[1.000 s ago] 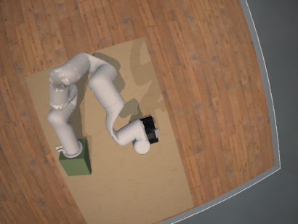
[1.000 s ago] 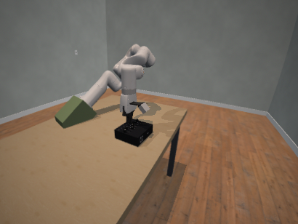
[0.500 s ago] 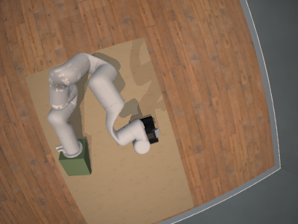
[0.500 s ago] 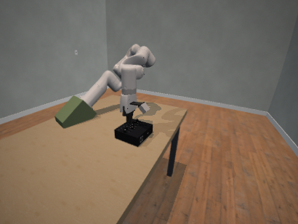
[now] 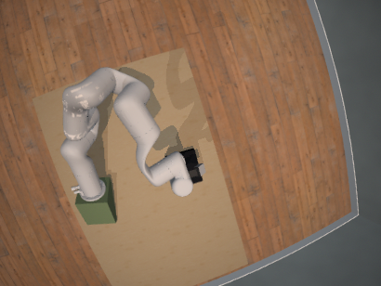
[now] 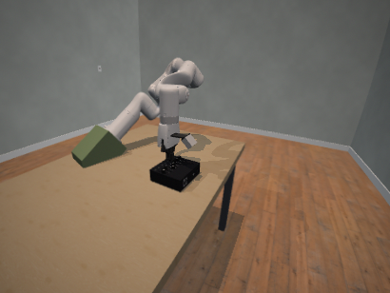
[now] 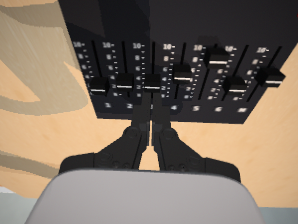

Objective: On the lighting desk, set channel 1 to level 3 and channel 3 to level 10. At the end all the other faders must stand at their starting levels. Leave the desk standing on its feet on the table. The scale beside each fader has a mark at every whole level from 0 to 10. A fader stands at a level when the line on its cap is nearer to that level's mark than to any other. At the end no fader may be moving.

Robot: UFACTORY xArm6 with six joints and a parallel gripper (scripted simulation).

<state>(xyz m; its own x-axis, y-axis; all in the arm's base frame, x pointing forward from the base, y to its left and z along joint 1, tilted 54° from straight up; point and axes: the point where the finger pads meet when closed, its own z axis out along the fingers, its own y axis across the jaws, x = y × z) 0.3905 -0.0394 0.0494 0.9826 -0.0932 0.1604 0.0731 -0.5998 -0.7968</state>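
The channel 2 fader cap lies 20 mm to the left of my hand, 20 mm ahead of it and 10 mm below it. From my hand the other things lie so: channel 1 cap 50 mm to the left, 20 mm ahead, 10 mm below; then channel 3 cap 20 mm ahead, 10 mm below.
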